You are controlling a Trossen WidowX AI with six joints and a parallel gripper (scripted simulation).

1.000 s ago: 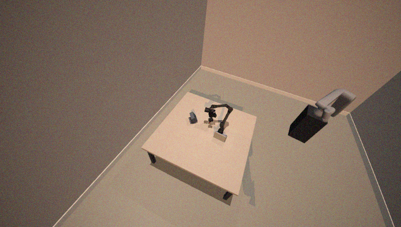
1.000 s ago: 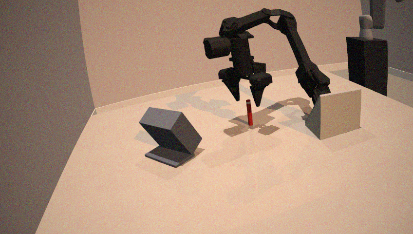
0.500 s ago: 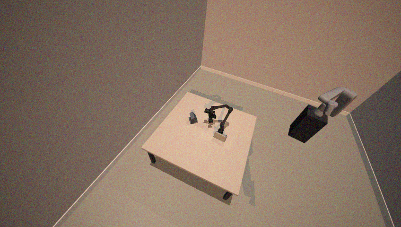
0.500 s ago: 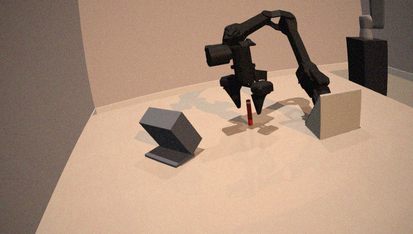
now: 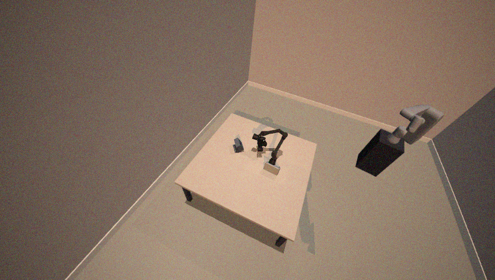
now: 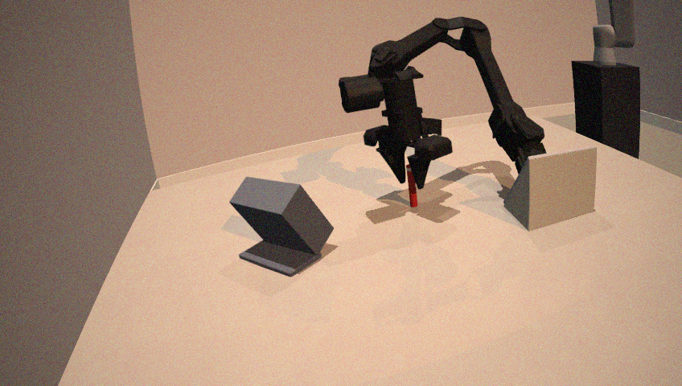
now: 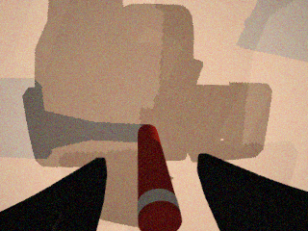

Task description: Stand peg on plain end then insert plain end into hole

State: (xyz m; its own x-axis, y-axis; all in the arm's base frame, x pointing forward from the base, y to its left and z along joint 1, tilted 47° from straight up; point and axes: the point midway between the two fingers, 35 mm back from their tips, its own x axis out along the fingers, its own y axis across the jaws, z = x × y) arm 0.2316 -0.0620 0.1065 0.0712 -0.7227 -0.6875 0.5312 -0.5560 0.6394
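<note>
Right now the red peg is 2 cm above my gripper tip. Also, from my gripper tip: grey sloped panel (23 cm ahead, 11 cm to the left, 3 cm above); then panel foot plate (25 cm ahead, 13 cm to the left, 4 cm below).
</note>
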